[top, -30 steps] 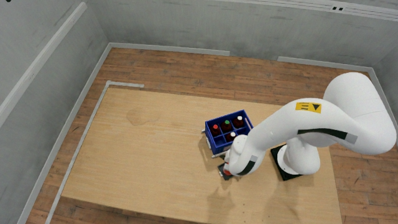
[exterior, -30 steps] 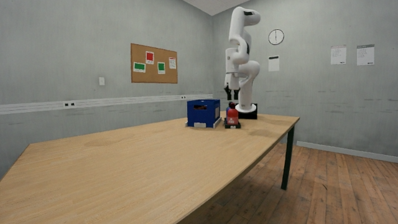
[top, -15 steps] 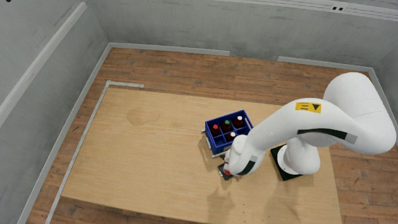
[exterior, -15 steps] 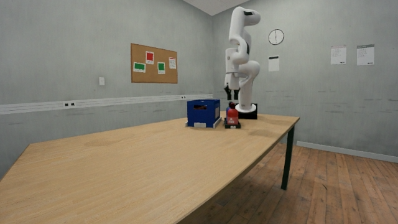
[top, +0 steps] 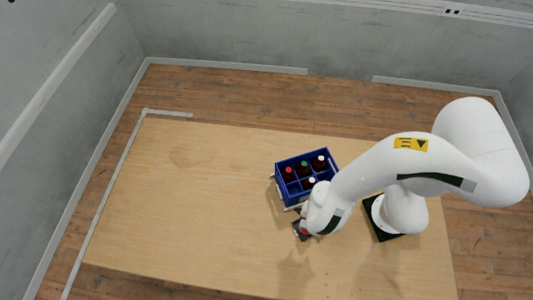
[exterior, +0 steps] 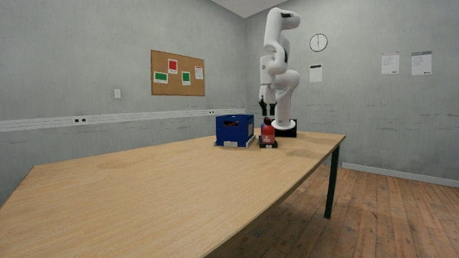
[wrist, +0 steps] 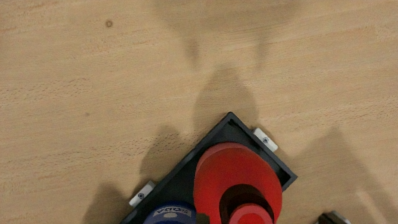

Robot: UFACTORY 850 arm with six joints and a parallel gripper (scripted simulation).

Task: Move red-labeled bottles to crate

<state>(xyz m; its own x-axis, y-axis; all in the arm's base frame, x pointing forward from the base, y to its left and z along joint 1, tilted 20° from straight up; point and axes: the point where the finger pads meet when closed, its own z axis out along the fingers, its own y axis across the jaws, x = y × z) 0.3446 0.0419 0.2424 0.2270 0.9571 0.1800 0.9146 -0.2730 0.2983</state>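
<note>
The red-labeled bottle is 11 cm below my hand. Round my hand: blue-labeled bottle (8 cm behind, 5 cm to the right, 11 cm below); green-labeled bottle (15 cm behind, 9 cm to the right, 11 cm below); dark tray (8 cm behind, 5 cm to the right, 18 cm below).
</note>
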